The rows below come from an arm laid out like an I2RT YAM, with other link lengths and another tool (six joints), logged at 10 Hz.
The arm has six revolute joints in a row. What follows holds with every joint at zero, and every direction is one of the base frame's.
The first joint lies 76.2 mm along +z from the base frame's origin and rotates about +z.
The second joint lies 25 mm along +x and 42.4 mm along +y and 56.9 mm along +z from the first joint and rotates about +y.
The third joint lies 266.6 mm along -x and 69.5 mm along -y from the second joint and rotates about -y.
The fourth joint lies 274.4 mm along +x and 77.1 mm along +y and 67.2 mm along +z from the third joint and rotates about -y.
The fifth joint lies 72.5 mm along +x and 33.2 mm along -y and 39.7 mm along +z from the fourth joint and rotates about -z.
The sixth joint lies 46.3 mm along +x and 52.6 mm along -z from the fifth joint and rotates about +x.
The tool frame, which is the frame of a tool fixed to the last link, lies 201 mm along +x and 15 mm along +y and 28 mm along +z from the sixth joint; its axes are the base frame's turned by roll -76.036, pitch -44.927 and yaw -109.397 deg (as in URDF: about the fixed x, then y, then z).
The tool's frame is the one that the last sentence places.
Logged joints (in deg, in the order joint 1, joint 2, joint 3, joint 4, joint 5, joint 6), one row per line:
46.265 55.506 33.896 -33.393 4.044 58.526
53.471 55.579 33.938 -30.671 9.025 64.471
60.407 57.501 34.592 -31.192 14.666 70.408
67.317 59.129 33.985 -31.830 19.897 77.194
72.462 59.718 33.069 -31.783 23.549 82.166
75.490 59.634 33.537 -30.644 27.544 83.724
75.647 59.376 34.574 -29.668 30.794 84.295
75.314 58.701 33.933 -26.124 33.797 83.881
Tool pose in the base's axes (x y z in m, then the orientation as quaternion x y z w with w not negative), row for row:
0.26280 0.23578 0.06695 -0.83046 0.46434 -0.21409 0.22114
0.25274 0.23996 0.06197 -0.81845 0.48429 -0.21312 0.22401
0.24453 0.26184 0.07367 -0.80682 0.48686 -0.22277 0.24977
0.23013 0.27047 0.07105 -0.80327 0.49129 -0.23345 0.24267
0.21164 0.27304 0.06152 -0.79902 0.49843 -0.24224 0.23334
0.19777 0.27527 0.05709 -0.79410 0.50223 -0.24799 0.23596
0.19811 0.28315 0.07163 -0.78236 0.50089 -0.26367 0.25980
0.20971 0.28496 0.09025 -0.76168 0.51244 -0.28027 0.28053
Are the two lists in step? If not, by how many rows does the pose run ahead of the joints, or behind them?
The pose runs 1 row behind the joints: the pose in row i belongs to the joints in row i - 1.
